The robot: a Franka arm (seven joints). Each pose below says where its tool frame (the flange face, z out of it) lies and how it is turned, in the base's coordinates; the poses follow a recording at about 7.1 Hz.
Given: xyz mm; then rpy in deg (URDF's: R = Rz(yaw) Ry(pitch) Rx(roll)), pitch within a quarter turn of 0, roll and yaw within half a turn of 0.
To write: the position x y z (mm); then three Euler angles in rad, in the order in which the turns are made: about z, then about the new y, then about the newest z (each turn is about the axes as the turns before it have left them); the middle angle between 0 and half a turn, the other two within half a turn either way. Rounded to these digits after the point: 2 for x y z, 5 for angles.
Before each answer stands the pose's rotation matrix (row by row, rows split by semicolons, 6 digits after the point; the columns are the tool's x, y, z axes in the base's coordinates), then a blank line. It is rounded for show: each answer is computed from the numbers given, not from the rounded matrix.
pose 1, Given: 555.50 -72.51 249.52 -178.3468 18.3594 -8.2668
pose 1, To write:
0.939238 -0.152716 -0.307426; -0.136464 -0.987891 0.073819; -0.314977 -0.027381 -0.948704

555.50 -72.51 249.52 2.90593 2.81991 -0.08671
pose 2, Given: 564.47 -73.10 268.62 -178.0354 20.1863 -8.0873
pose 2, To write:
0.929241 -0.152311 -0.336618; -0.132040 -0.987809 0.082458; -0.345074 -0.032176 -0.938024

564.47 -73.10 268.62 2.90136 2.78768 -0.09298
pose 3, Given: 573.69 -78.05 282.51 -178.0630 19.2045 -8.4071
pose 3, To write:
0.934203 -0.157121 -0.320278; -0.138069 -0.987063 0.081503; -0.328941 -0.031920 -0.943811

573.69 -78.05 282.51 2.89241 2.80477 -0.09673
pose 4, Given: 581.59 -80.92 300.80 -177.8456 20.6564 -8.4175
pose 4, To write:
0.925633 -0.159400 -0.343213; -0.136974 -0.986587 0.088790; -0.352763 -0.035176 -0.935051

581.59 -80.92 300.80 2.88844 2.77920 -0.09939
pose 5, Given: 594.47 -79.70 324.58 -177.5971 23.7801 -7.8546
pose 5, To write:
0.906514 -0.153287 -0.393364; -0.125057 -0.987437 0.096589; -0.403227 -0.038367 -0.914295

594.47 -79.70 324.58 2.90081 2.72456 -0.09486
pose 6, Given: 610.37 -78.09 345.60 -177.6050 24.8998 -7.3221
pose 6, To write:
0.899649 -0.144787 -0.411909; -0.115600 -0.988737 0.095060; -0.421033 -0.037904 -0.906253

610.37 -78.09 345.60 2.91478 2.70513 -0.08978
